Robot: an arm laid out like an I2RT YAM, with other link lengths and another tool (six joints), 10 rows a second.
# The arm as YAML. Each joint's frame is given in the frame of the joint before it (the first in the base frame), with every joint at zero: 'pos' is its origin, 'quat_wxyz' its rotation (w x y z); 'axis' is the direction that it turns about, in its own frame. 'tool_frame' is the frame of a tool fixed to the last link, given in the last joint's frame.
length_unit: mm
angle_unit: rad
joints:
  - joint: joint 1
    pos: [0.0, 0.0, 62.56]
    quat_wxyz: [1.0, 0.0, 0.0, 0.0]
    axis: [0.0, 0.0, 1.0]
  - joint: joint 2
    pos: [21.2, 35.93, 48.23]
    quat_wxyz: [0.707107, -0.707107, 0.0, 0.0]
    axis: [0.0, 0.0, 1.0]
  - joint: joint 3
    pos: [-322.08, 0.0, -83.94]
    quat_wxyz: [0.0, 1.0, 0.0, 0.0]
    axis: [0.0, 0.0, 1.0]
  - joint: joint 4
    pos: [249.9, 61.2, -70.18]
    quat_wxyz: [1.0, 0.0, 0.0, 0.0]
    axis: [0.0, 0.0, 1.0]
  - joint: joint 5
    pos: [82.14, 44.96, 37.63]
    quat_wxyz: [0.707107, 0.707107, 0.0, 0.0]
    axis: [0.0, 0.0, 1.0]
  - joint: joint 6
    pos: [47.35, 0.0, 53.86]
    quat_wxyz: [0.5, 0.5, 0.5, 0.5]
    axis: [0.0, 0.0, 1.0]
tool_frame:
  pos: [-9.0, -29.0, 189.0]
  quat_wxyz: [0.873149, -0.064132, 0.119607, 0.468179]
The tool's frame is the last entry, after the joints.
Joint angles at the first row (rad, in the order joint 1, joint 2, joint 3, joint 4, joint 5, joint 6):
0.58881 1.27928 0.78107 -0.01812 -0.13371 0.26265
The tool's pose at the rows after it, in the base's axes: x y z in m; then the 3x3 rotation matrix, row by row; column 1 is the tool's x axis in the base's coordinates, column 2 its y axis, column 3 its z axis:
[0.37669 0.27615 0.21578], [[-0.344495 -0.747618 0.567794], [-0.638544 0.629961 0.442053], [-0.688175 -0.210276 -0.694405]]
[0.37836 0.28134 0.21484], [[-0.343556 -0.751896 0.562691], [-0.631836 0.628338 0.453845], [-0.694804 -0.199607 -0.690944]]
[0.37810 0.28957 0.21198], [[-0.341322 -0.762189 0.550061], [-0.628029 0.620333 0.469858], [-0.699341 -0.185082 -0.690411]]
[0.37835 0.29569 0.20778], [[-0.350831 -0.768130 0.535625], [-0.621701 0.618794 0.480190], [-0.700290 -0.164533 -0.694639]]
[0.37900 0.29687 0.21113], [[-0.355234 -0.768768 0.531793], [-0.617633 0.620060 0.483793], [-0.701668 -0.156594 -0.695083]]
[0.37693 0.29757 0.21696], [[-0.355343 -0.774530 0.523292], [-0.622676 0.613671 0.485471], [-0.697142 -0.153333 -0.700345]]
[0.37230 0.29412 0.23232], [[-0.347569 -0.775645 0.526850], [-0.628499 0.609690 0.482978], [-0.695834 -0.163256 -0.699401]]
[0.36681 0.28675 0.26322], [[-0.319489 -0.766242 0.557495], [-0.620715 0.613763 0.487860], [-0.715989 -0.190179 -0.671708]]
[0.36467 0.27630 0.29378], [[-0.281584 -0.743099 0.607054], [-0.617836 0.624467 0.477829], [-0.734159 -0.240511 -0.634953]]
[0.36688 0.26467 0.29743], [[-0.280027 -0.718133 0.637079], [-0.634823 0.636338 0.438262], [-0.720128 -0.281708 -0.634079]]
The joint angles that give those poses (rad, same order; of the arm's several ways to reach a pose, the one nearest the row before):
0.59414 1.29188 0.78030 0.00136 -0.13753 0.26722
0.59835 1.30787 0.78030 0.02269 -0.14476 0.27753
0.60864 1.32812 0.78031 0.04407 -0.15508 0.28935
0.61703 1.34758 0.78221 0.05667 -0.16118 0.30842
0.61704 1.34834 0.79673 0.04254 -0.16460 0.31567
0.61704 1.34030 0.82340 -0.00019 -0.17185 0.31300
0.61663 1.30752 0.86155 -0.07036 -0.17073 0.30231
0.61359 1.24915 0.90390 -0.13331 -0.16271 0.28744
0.60902 1.19766 0.94093 -0.17453 -0.13638 0.25654
0.60331 1.17857 0.94815 -0.20198 -0.09746 0.22641

